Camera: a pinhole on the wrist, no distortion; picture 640 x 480 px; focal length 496.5 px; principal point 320.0 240.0 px. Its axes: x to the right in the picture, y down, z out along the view. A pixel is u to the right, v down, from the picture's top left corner.
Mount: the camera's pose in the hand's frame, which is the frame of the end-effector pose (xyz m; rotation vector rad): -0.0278 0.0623 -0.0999 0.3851 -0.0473 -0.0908
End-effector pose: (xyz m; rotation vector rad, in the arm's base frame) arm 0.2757 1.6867 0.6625 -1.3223 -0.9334 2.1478
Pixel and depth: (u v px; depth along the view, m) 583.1 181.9 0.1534
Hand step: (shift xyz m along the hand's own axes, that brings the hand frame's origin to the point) 0.0419 -0.0194 0.0377
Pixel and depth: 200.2 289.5 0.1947
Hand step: -0.0853 0.0122 0.0863
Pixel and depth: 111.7 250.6 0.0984
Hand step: -0.0749 0.0316 -0.0092
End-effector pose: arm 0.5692 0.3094 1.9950 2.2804 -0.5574 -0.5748
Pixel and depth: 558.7 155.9 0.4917
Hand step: 0.1696 -0.2209 0.3307
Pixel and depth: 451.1 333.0 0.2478
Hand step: 0.0253 0.0064 0.1489
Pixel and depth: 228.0 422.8 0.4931
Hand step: -0.1355 0.0549 0.4224
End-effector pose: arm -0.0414 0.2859 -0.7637 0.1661 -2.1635 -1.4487
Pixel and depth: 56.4 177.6 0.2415
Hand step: -0.1731 -0.0433 0.1085
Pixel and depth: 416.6 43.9 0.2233
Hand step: -0.0057 -0.1066 0.0748
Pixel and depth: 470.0 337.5 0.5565
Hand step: 0.1129 -0.0607 0.4613
